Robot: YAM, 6 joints.
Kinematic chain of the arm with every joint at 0, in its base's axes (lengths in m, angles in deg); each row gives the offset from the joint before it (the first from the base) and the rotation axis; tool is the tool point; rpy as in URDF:
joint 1: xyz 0 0 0.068 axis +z
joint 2: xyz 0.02 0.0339 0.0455 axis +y
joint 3: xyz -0.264 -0.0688 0 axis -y
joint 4: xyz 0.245 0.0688 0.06 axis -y
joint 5: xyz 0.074 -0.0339 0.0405 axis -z
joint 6: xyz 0.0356 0 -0.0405 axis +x
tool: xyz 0 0 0 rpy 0 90 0
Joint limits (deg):
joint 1: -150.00..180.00
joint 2: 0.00..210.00
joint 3: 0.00..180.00
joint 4: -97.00..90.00
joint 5: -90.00..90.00
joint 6: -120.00..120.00
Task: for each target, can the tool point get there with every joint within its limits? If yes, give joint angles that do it. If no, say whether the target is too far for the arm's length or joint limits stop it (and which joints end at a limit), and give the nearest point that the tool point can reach.
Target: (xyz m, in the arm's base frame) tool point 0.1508 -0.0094 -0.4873
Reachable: no: joint limits stop it (at a limit: joint 2) | nearest point 0.1746 -0.0109 -0.3728 | short by 0.117 m
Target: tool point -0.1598 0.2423 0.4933
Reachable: yes | joints 123.44 81.33 73.61 65.03 0.24 -22.15
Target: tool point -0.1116 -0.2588 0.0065
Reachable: yes | joints -109.23 121.20 39.29 9.06 34.50 20.97
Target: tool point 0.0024 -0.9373 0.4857
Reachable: no: too far | nearest point 0.0015 -0.5999 0.3488 | short by 0.364 m
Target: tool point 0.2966 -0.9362 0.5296
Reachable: no: too far | nearest point 0.1795 -0.5667 0.3619 | short by 0.422 m
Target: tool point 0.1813 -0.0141 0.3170
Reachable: yes | joints 6.39 49.54 42.57 -11.92 73.78 80.20
